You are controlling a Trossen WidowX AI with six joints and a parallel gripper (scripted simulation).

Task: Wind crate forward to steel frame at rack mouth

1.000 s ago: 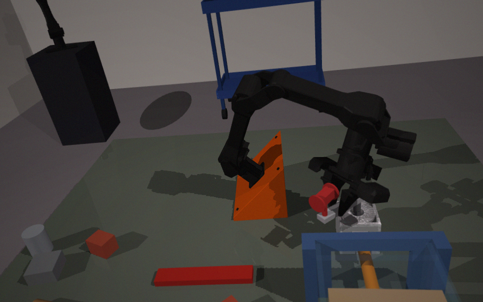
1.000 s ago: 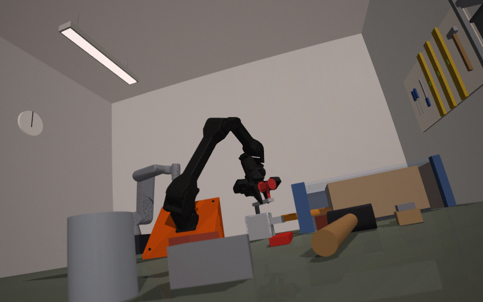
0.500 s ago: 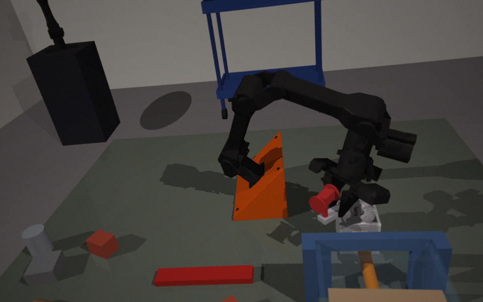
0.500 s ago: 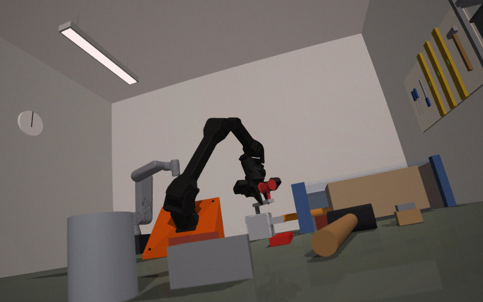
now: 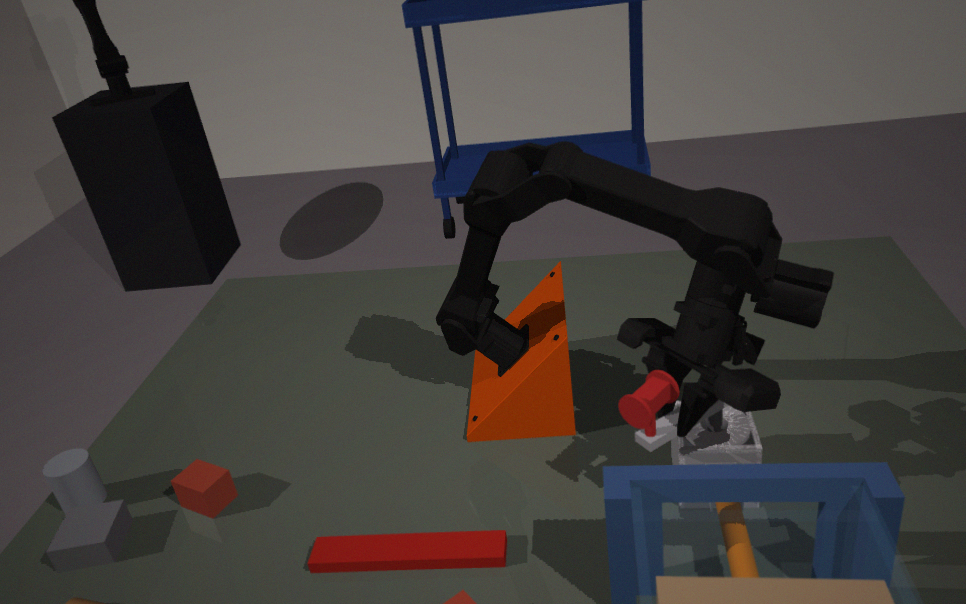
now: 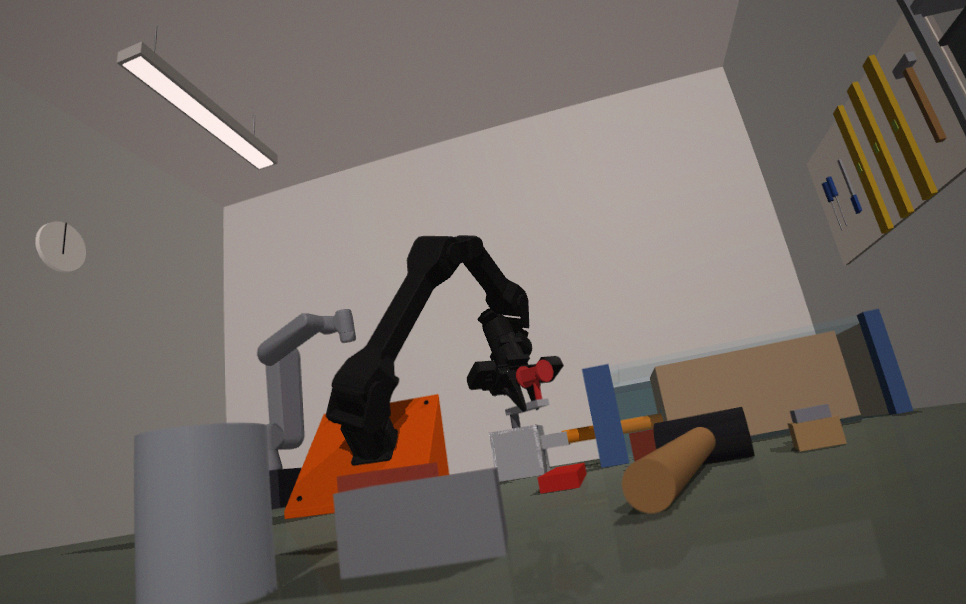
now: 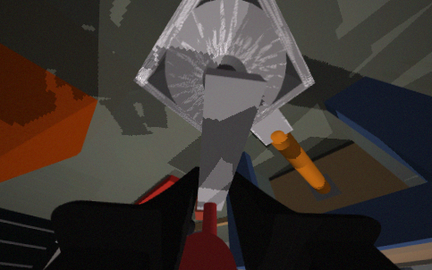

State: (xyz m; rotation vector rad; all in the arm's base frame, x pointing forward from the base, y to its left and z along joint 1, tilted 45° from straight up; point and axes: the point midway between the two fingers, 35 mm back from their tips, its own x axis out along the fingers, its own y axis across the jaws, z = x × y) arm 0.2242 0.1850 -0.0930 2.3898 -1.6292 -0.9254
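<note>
The grey crank arm is 20 mm above my gripper tip. Also, from my gripper tip: frame: 120 mm ahead, 50 mm to the left, 10 mm below; grey winch: 60 mm behind, 50 mm to the left, 80 mm below; red knob: 20 mm ahead, 30 mm to the right, 50 mm above.
</note>
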